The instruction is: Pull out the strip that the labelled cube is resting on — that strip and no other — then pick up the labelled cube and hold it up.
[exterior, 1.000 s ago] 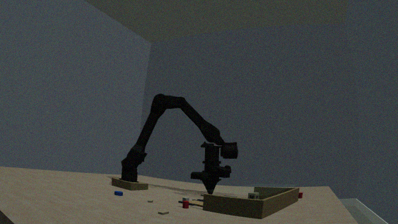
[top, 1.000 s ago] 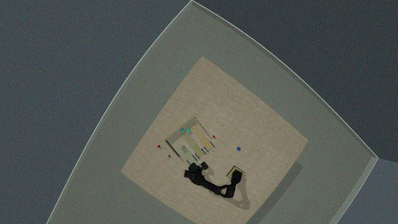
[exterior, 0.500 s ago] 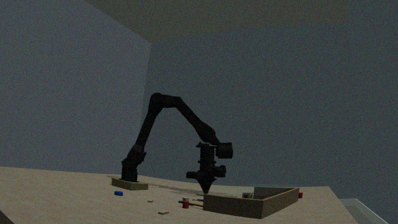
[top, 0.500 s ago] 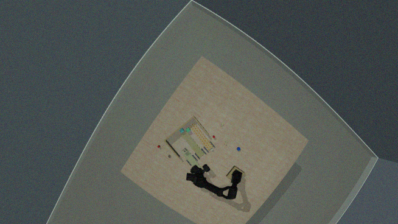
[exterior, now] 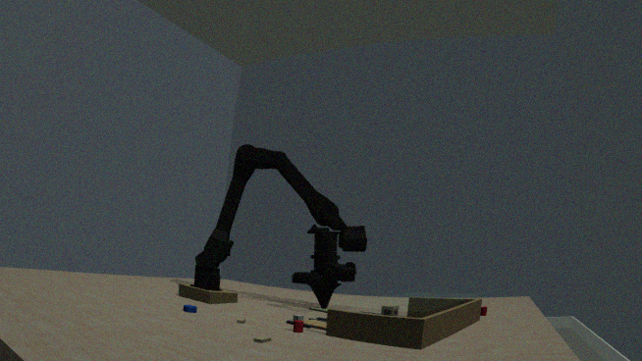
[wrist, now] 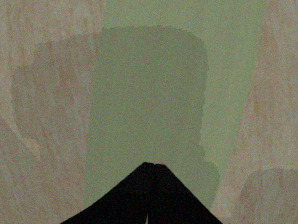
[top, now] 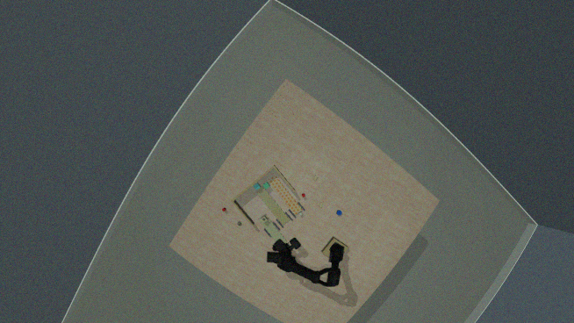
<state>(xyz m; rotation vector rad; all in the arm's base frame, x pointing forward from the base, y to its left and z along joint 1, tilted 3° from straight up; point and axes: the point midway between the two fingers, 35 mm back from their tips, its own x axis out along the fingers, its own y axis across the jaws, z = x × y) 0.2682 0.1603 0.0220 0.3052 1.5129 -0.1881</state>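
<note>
My gripper tip is 9 cm short of the pale green strip and 3 cm to the left of it. From my gripper tip the other things lie so: blue piece 16 cm behind, 35 cm to the right; grey piece 30 cm ahead, 4 cm to the left; pale cube 20 cm ahead, 8 cm to the right, 2 cm above.
</note>
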